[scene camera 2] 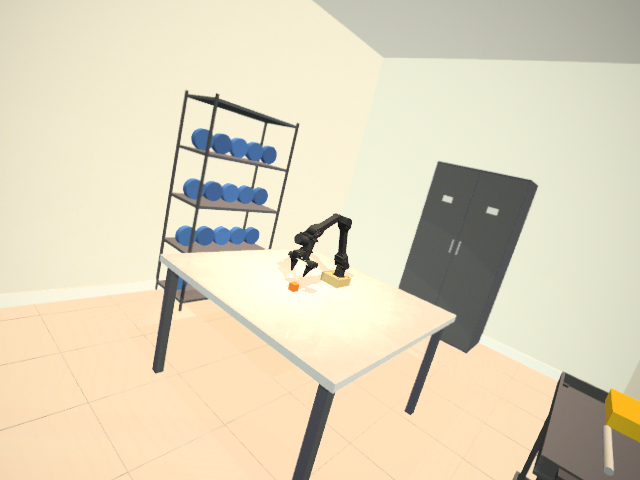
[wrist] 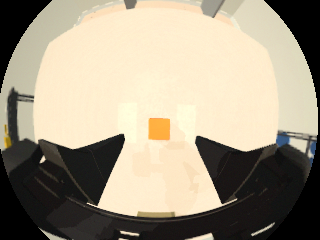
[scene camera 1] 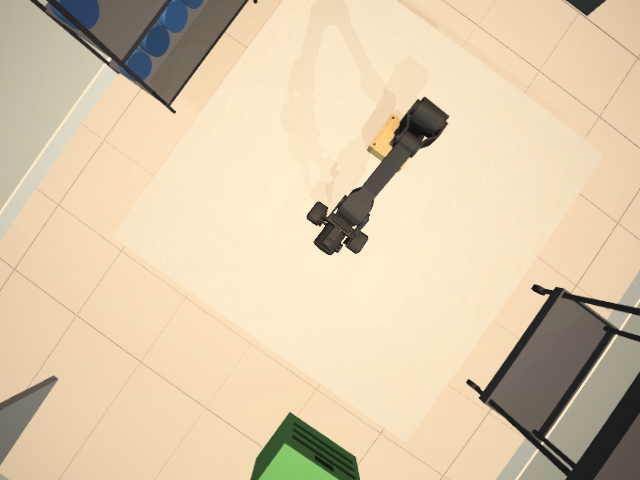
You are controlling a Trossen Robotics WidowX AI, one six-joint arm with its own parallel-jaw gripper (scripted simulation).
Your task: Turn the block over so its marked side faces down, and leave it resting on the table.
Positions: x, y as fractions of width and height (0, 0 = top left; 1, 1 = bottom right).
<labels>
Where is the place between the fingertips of my gripper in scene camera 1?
At 0.52, 0.49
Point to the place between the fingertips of my gripper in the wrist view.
0.50, 0.58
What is my gripper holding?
Nothing.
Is my gripper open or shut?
Open.
</labels>
